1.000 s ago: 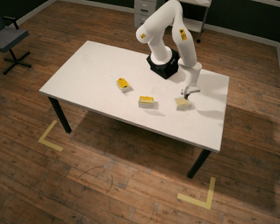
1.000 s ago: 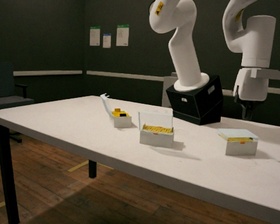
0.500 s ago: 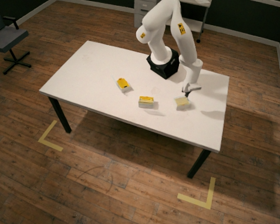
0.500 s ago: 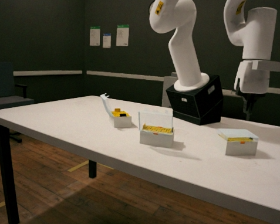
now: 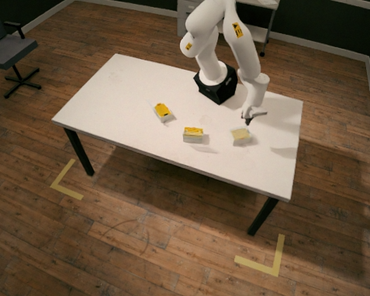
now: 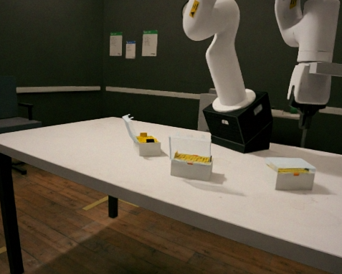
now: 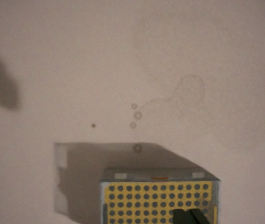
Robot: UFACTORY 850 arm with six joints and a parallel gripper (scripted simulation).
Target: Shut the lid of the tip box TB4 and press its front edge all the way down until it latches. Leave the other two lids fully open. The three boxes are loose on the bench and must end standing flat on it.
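Now: hand 14 cm above the clear lid, 3 cm to the left of it and 3 cm past it.
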